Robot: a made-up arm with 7 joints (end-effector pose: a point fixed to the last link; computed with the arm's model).
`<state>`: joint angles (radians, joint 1 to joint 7).
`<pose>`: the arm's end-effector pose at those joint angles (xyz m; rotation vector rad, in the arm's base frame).
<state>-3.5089 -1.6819 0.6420 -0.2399 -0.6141 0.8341 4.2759</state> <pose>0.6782 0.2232 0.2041 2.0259 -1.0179 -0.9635</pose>
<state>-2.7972 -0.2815 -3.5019 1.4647 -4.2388 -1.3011 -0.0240</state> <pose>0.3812 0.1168 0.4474 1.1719 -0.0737 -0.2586</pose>
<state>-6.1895 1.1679 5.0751 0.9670 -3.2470 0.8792 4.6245</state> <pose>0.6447 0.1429 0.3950 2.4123 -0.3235 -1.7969</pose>
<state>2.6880 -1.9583 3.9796 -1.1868 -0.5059 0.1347 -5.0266</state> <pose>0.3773 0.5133 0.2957 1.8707 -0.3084 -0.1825</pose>
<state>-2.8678 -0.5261 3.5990 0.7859 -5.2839 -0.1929 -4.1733</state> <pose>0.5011 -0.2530 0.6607 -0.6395 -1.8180 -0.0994</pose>
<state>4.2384 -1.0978 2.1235 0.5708 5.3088 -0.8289 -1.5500</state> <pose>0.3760 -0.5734 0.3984 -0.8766 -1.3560 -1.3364</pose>
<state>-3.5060 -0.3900 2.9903 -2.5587 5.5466 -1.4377 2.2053</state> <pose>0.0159 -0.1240 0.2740 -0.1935 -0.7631 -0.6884</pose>
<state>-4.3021 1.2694 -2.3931 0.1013 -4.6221 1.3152 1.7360</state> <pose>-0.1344 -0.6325 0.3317 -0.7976 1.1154 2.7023</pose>
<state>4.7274 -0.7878 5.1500 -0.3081 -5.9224 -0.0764 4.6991</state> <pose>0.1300 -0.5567 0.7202 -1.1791 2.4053 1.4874</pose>
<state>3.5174 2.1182 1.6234 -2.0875 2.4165 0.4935 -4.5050</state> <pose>-0.1974 -0.2704 0.2456 -2.2670 0.3827 0.4963</pose>
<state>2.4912 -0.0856 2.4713 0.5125 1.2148 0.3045 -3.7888</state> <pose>0.1529 0.2413 0.9063 0.8148 -2.2928 0.4610</pose>
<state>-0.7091 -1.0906 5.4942 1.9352 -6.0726 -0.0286 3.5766</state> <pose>-0.1922 0.1928 0.5828 0.1699 -2.5826 1.6213</pose>
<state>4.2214 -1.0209 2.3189 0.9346 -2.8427 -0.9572 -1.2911</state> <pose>0.4575 -0.3460 0.2259 0.5968 -0.3037 -1.8223</pose>
